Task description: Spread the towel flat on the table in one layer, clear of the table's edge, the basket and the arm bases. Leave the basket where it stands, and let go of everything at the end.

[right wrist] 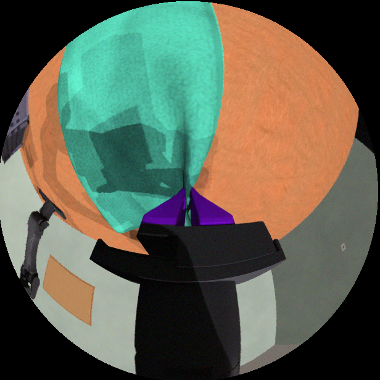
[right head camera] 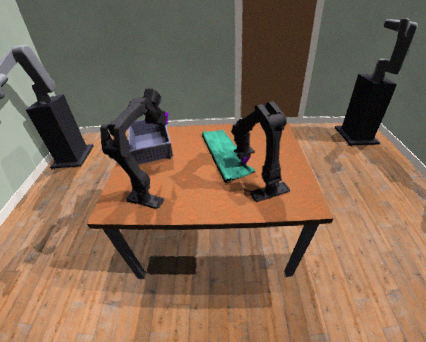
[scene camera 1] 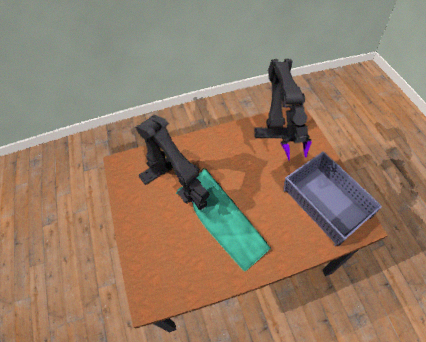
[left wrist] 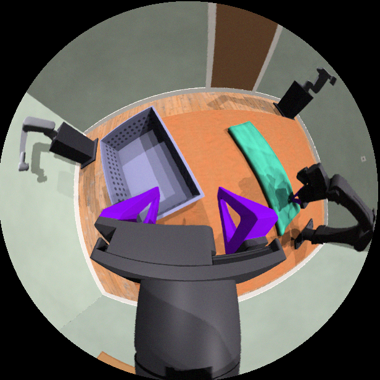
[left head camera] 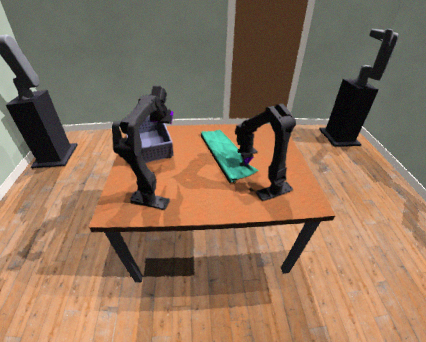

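Observation:
The green towel (left head camera: 217, 145) (right head camera: 220, 147) (scene camera 1: 235, 240) (left wrist: 260, 155) (right wrist: 150, 75) lies on the table as a long narrow strip; the number of layers cannot be told. My right gripper (left head camera: 247, 161) (right head camera: 245, 161) (right wrist: 187, 191) is shut on the towel at a corner of its near end, where the cloth gathers into a crease. In scene camera 1 the right arm hides its fingertips. My left gripper (left head camera: 171, 117) (scene camera 1: 297, 157) (left wrist: 188, 190) is open and empty, above the table beside the basket (left head camera: 162, 151) (right head camera: 155, 152) (scene camera 1: 312, 212) (left wrist: 182, 172).
The basket stands upright near the table's far left corner in the head views. The left arm base (left head camera: 150, 201) (scene camera 1: 267, 133) and the right arm base (left head camera: 274, 191) (scene camera 1: 152, 175) are fixed on the table (left head camera: 200, 212) (scene camera 1: 150, 265). The right base is close to the towel's near end.

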